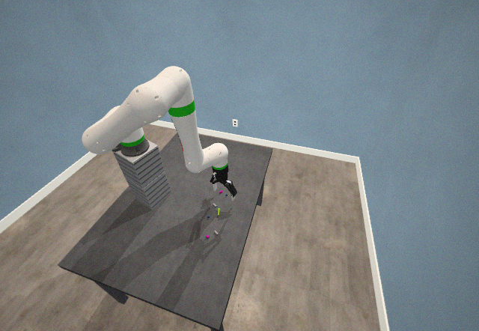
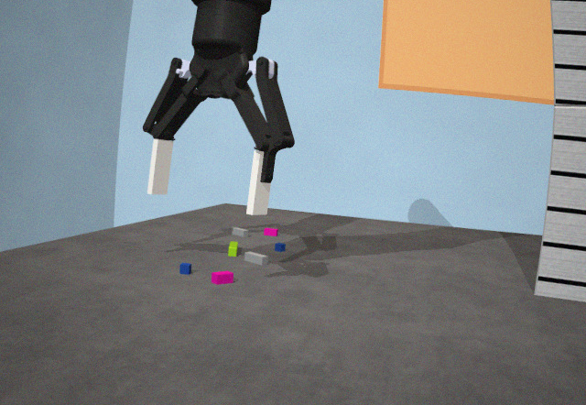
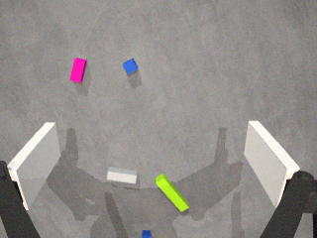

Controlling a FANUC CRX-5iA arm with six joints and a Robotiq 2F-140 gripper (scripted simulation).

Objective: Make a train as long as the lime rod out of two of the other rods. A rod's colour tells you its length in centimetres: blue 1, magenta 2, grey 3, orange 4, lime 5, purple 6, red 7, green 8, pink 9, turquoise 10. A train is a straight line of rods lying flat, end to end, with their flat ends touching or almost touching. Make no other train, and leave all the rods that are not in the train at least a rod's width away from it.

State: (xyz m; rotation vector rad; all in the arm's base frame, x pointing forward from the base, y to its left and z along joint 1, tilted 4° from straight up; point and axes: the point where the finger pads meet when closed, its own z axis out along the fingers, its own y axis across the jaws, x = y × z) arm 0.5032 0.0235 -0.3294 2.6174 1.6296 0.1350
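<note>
The lime rod is 20 mm behind my hand, 90 mm to the right of it and 70 mm below it.
</note>
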